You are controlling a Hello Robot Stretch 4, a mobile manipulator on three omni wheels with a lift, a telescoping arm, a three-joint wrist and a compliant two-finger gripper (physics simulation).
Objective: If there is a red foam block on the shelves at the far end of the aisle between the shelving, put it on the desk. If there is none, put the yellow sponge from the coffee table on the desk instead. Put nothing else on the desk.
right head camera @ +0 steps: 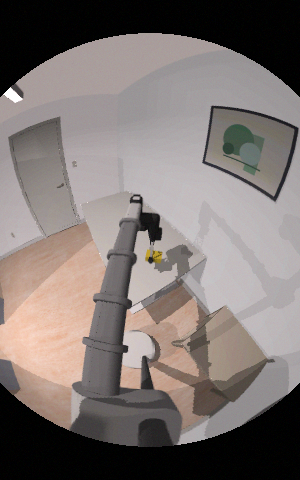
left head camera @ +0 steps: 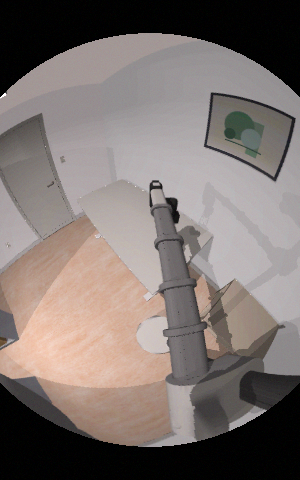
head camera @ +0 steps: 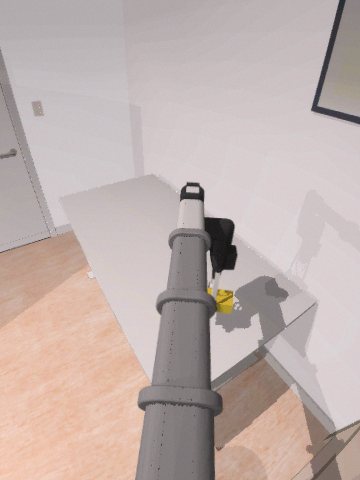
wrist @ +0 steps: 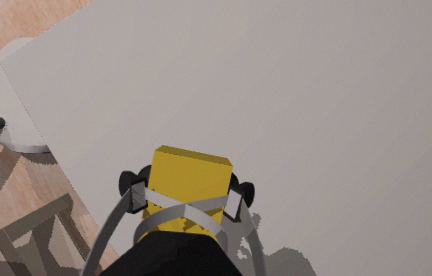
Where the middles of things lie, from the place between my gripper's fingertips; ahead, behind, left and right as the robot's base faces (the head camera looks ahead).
Now: hand 20 mm to the left of the yellow sponge (wrist: 184, 175) and 20 mm below it. Also, from my hand: framed picture (right head camera: 249, 145): 190 mm ahead, 480 mm to the right, 780 mm above.
